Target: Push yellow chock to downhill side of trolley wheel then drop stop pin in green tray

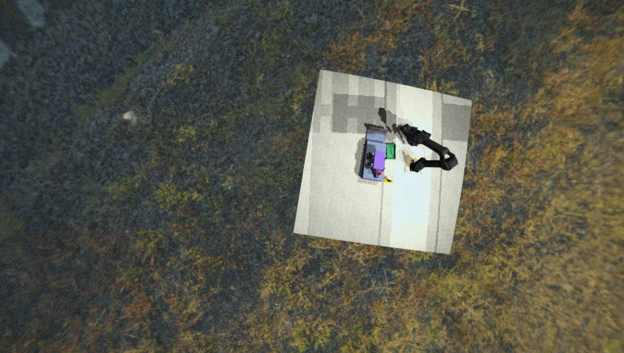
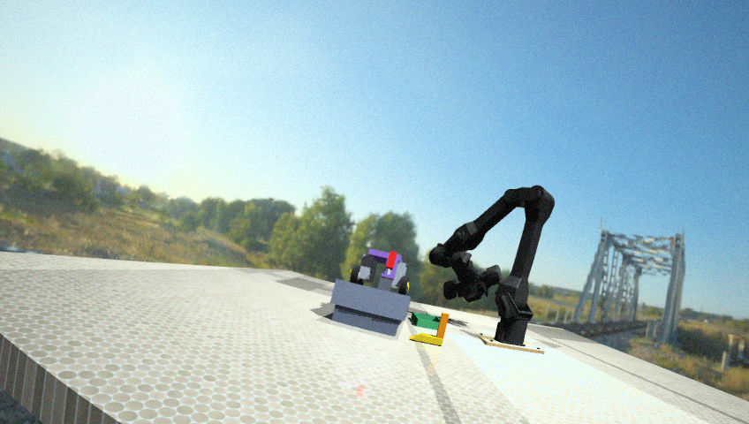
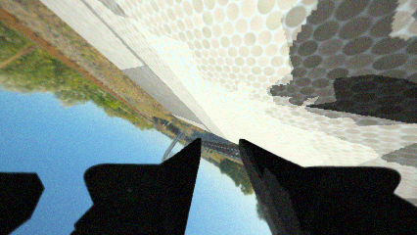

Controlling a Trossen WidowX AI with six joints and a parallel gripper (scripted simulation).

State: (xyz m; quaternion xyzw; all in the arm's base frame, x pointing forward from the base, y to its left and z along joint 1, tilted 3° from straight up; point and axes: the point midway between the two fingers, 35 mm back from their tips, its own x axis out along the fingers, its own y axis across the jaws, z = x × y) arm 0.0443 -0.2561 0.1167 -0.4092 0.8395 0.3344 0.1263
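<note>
Now: the red-headed stop pin 30 cm ahead of my gripper tip, 37 cm to the left of it and 4 cm above it. The rest, counted from my gripper tip: grey-blue ramp: 32 cm ahead, 27 cm to the left, 5 cm below; then purple trolley: 32 cm ahead, 28 cm to the left, 2 cm above; then tray: 18 cm ahead, 18 cm to the left, 10 cm below.
</note>
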